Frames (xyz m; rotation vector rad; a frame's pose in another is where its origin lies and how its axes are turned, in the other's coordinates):
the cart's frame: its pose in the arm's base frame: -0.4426 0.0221 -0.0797 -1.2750 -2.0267 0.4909
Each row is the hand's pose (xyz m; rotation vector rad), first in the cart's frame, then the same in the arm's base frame.
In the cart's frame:
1: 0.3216 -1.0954 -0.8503 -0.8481 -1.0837 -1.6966
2: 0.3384 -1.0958 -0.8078 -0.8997 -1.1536 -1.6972
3: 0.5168 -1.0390 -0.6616 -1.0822 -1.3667 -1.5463
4: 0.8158 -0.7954 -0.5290 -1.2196 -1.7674 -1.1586
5: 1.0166 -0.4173 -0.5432 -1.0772 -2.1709 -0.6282
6: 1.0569 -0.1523 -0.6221 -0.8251 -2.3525 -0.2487
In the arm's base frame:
1: -0.6200 -0.2162 1.3124 -0.7639 2.5171 0.5554
2: -0.6556 -0.1996 1.2890 -0.7633 2.4371 0.5558
3: -0.7754 -0.0089 1.2136 -0.6069 2.2253 0.5165
4: -0.8013 0.3727 1.0720 -0.3468 1.9043 0.2825
5: -0.6084 0.7209 0.9137 -0.1068 1.6095 -0.1410
6: -0.3950 0.8724 0.8159 0.0406 1.4430 -0.4863

